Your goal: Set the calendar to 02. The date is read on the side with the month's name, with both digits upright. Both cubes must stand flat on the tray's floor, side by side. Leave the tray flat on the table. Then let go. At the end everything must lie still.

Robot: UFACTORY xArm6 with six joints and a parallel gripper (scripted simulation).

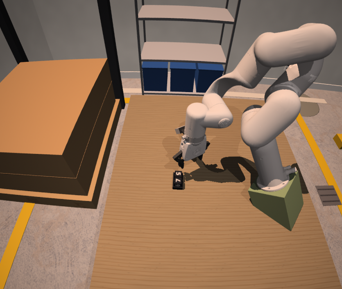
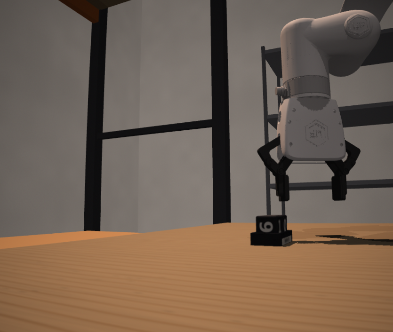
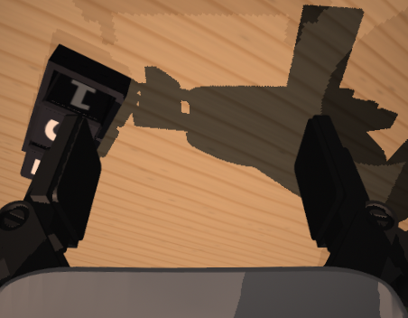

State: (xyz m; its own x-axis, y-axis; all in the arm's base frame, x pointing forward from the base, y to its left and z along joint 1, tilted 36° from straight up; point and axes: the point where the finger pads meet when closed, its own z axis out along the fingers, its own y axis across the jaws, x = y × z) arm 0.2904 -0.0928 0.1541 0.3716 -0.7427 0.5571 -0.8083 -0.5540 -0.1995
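The cube is 60 mm ahead of my hand, 70 mm to the left of it and 50 mm below it. Also, from my hand: black calendar tray: 50 mm ahead, 60 mm to the left, 60 mm below.
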